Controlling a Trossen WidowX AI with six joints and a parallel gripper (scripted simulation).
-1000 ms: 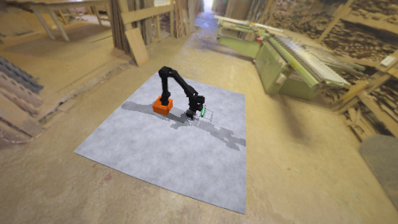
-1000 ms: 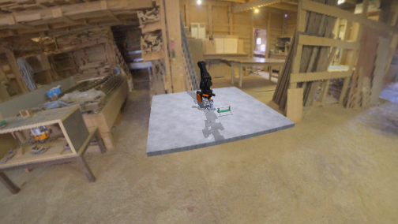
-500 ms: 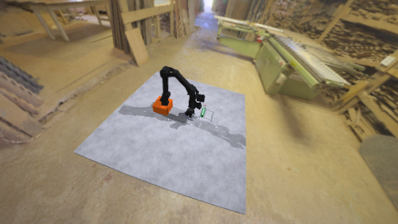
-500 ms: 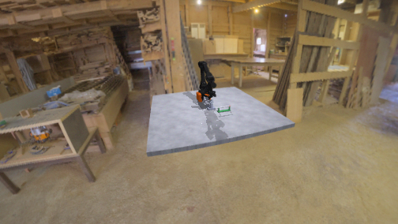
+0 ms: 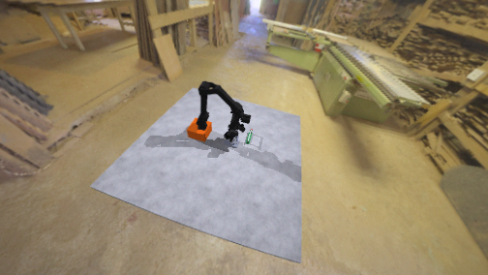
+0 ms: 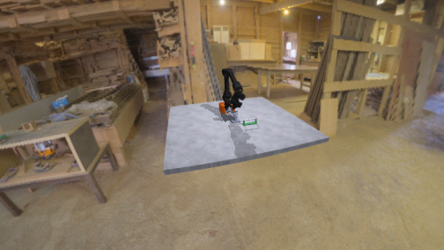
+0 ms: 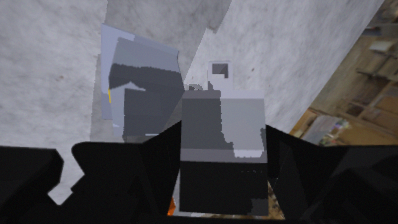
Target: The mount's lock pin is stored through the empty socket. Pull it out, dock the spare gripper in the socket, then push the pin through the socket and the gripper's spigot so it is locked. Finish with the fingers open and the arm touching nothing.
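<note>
Right now my gripper tip is 10 mm to the right of the spare gripper and 10 mm below it. Round my gripper tip: grey mount 10 mm ahead, 70 mm to the left, 50 mm below; then green strip 140 mm ahead, 160 mm to the left, 80 mm below.
</note>
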